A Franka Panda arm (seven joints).
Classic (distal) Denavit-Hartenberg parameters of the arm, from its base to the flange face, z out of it. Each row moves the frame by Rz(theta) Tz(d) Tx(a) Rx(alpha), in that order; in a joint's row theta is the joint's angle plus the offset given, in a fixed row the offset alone. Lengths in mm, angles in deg.
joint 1: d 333  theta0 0  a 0  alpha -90
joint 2: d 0  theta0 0  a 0  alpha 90
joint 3: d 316  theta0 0  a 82.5  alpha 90
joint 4: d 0  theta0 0  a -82.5  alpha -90
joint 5: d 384  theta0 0  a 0  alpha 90
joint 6: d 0  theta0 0  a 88  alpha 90
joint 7: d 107  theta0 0  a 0  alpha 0
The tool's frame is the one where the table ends.
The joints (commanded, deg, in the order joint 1, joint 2, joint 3, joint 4, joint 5, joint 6, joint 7), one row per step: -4.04, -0.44, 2.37, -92.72, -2.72, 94.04, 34.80; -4.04, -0.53, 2.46, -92.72, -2.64, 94.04, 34.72; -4.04, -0.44, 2.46, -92.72, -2.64, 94.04, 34.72; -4.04, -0.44, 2.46, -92.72, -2.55, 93.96, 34.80; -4.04, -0.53, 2.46, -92.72, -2.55, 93.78, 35.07; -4.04, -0.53, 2.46, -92.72, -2.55, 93.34, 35.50; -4.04, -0.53, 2.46, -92.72, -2.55, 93.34, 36.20; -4.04, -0.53, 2.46, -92.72, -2.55, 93.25, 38.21; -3.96, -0.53, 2.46, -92.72, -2.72, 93.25, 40.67; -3.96, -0.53, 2.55, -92.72, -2.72, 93.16, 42.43; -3.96, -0.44, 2.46, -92.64, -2.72, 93.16, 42.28
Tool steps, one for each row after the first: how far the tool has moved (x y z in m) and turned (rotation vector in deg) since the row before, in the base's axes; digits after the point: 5 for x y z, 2 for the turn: -0.00040, 0.00105, 0.00087, 0.07, -0.09, 0.17; 0.00044, -0.00003, -0.00088, 0.01, 0.09, 0.00; -0.00014, 0.00016, -0.00013, 0.09, 0.07, -0.09; -0.00077, 0.00003, 0.00059, 0.01, 0.08, -0.28; -0.00081, -0.00001, -0.00069, 0.02, 0.42, -0.45; 0.00000, 0.00000, 0.00000, 0.01, -0.03, -0.70; -0.00017, 0.00000, -0.00014, 0.04, 0.00, -2.01; 0.00002, 0.00047, 0.00001, -0.13, -0.11, -2.37; -0.00014, 0.00087, -0.00014, 0.03, 0.01, -1.67; 0.00046, -0.00091, -0.00021, 0.00, 0.02, 0.06
